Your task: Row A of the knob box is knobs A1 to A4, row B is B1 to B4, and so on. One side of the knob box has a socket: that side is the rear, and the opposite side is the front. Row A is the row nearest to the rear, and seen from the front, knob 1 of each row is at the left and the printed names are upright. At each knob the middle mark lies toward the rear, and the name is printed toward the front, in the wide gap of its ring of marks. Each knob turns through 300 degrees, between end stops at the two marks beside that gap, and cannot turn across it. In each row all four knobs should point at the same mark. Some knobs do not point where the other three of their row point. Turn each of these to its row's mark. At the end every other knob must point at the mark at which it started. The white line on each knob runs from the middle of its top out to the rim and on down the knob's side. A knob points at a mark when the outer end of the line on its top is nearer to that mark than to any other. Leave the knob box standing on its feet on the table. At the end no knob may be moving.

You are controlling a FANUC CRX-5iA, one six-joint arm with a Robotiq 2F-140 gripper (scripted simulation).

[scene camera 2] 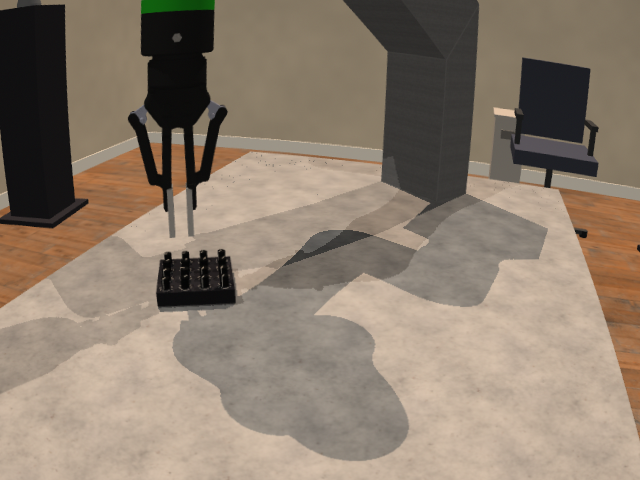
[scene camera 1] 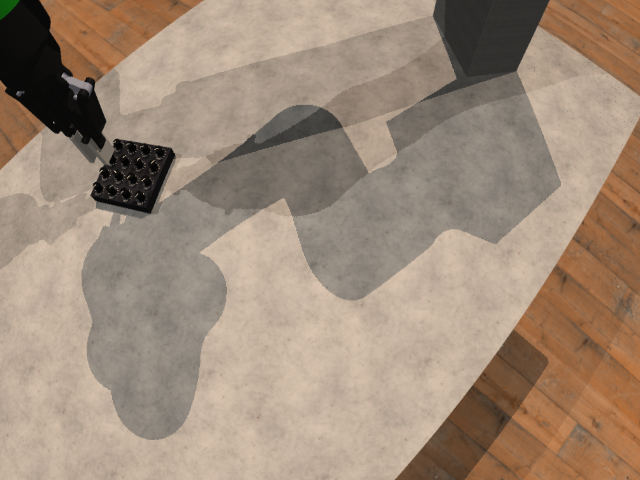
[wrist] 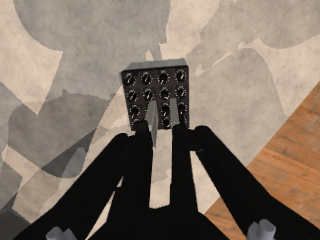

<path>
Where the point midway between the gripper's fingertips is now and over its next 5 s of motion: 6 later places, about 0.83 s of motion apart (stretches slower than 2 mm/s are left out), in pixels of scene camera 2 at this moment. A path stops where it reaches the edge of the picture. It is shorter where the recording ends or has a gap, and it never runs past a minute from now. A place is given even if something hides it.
My gripper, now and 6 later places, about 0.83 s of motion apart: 181, 233; 182, 246; 184, 262; 184, 269; 184, 265; 181, 246; 182, 244
</path>
